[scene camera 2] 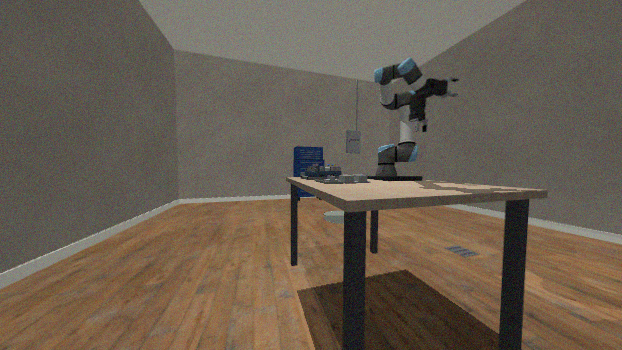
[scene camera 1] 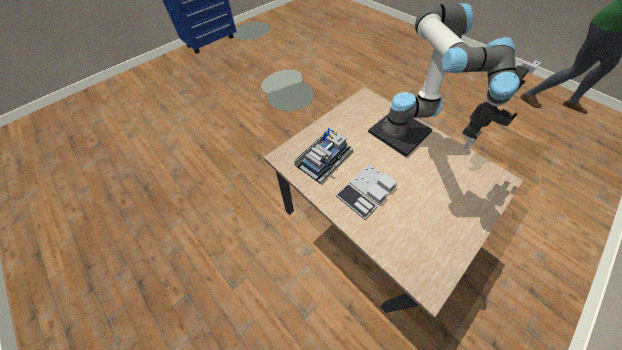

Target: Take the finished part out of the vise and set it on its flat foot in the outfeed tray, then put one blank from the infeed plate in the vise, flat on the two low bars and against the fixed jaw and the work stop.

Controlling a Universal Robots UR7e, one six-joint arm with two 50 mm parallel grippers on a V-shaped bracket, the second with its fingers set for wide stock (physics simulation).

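Places are measured from the arm's base along level axes (x left, y back, z up), in metres.
Pixels of known places: hand, tool point: [scene camera 2: 420, 128] [scene camera 1: 470, 142]; arm's base, link origin: [scene camera 2: 386, 176] [scene camera 1: 394, 129].
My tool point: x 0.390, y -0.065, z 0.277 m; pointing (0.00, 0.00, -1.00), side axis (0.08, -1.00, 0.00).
Ahead of a thing's pixels: the offset from my tool point to its top centre.
The vise @[dx -0.503, dy -0.402, dz -0.201 m] [scene camera 1: 324, 154] [scene camera 2: 320, 171] stands on a dark-railed base at the table's left end; light bars show across it, but the finished part cannot be told apart from the jaws. The grey infeed plate @[dx -0.206, dy -0.309, dz -0.292 m] [scene camera 1: 362, 181] carries two light blanks @[dx -0.160, dy -0.266, dz -0.256 m] [scene camera 1: 386, 180] @[dx -0.147, dy -0.355, dz -0.256 m] [scene camera 1: 378, 193]. The dark outfeed tray [scene camera 1: 350, 194] adjoins it and holds two light pieces @[dx -0.144, dy -0.448, dz -0.259 m] [scene camera 1: 364, 204] at one end. My downward-pointing gripper [scene camera 1: 469, 139] [scene camera 2: 421, 126] is open, high and far right of vise and plates. My sideways-pointing gripper [scene camera 2: 453, 87] is open too, with nothing visible between its fingers.
The robot's black base plate [scene camera 1: 400, 136] [scene camera 2: 400, 177] stands at the table's back edge. A person [scene camera 1: 590, 57] stands on the floor behind the arm in scene camera 1. A blue drawer cabinet [scene camera 1: 202, 22] [scene camera 2: 308, 154] stands far back. The arm's shadow falls across the table's right part.
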